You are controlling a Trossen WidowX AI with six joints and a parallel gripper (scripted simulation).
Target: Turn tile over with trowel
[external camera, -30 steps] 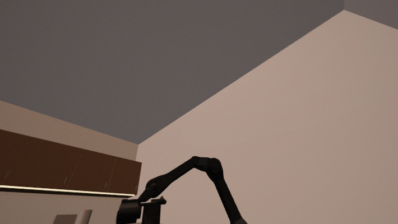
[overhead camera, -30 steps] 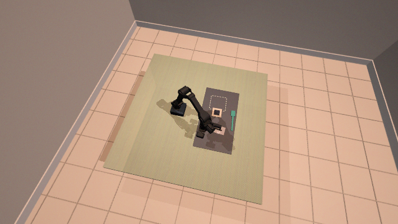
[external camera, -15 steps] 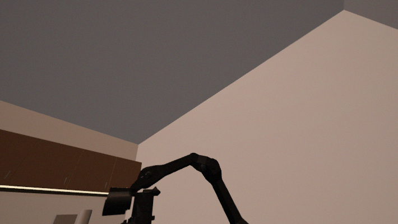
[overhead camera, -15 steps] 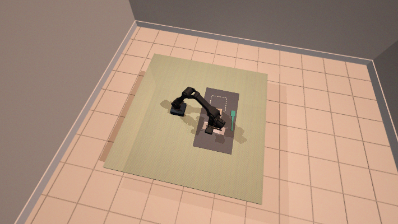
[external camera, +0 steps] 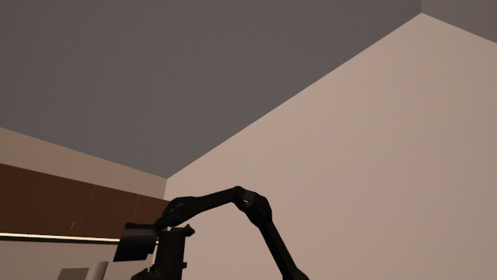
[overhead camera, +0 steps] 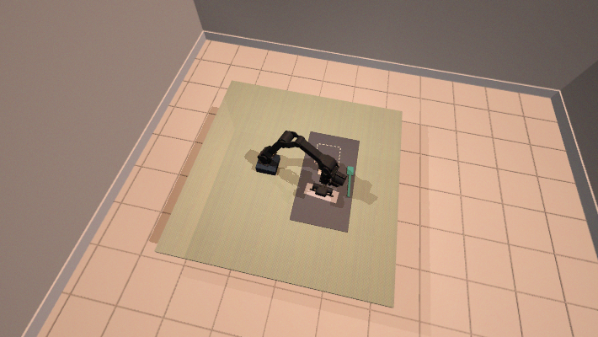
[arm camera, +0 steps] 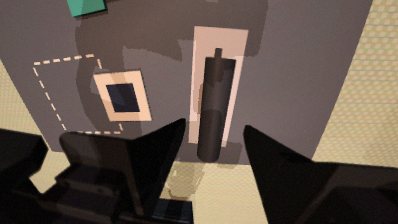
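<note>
Now: the dark mat 120 mm to the left of my gripper tip and 120 mm below it. From my gripper tip the other things lie so: tile: 30 mm behind, 160 mm to the left, 100 mm below; then teal flat tool: 130 mm ahead, 160 mm to the left, 100 mm below.
</note>
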